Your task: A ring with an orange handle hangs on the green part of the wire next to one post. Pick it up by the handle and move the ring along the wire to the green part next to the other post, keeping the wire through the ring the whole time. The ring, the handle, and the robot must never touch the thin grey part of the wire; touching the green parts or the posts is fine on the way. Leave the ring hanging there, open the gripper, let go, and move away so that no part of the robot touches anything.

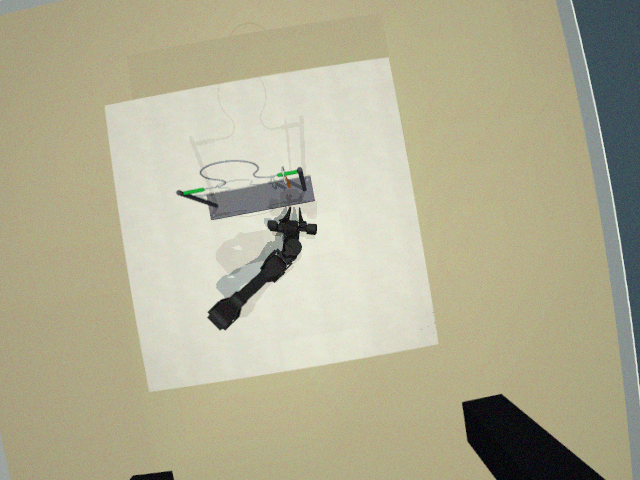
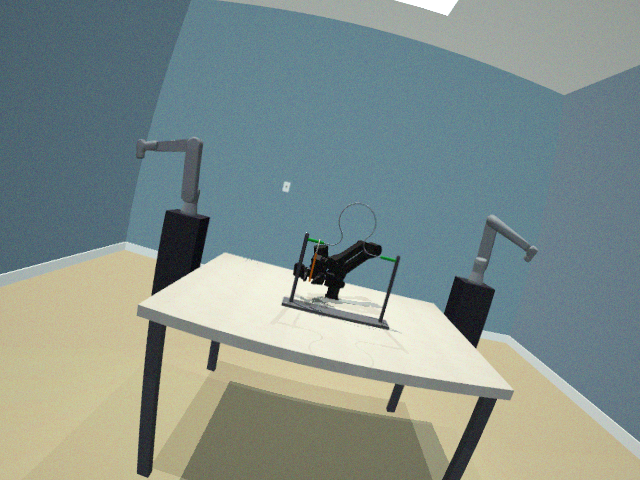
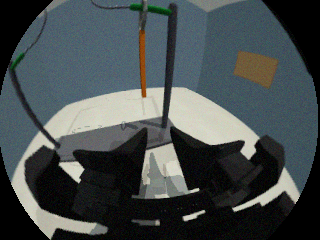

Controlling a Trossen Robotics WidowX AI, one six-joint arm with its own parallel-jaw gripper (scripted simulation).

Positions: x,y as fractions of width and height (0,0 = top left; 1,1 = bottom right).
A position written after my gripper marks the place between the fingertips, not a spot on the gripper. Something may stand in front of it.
I see my gripper (image 1: 0.46,0.43).
My gripper shows as well in image 3 (image 3: 0.50,0.54).
